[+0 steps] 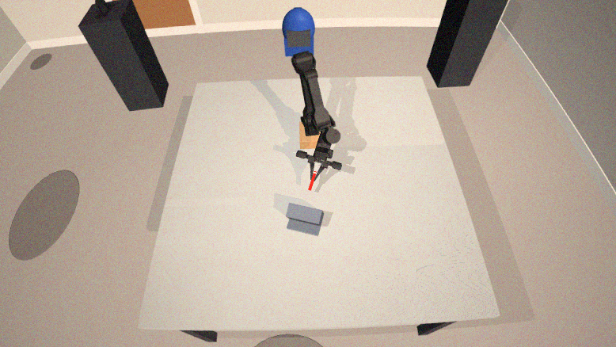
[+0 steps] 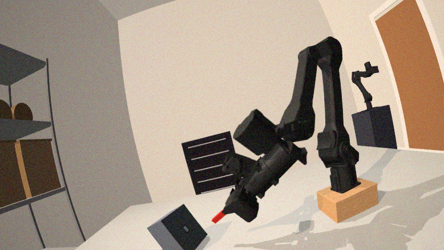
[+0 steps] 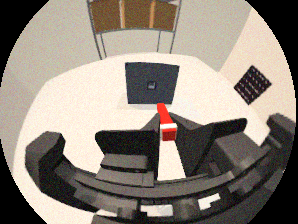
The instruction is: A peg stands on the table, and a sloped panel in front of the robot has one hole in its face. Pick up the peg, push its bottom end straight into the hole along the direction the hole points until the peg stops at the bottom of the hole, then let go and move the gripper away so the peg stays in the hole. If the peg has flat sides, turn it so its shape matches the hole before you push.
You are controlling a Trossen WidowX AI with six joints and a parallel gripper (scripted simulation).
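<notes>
Now: gripper tip 130 mm short of the grey sloped panel, 40 mm to the left of it and 50 mm above it. From my gripper tip the other things lie so: red peg 10 mm behind, 10 mm to the left, 10 mm above.
</notes>
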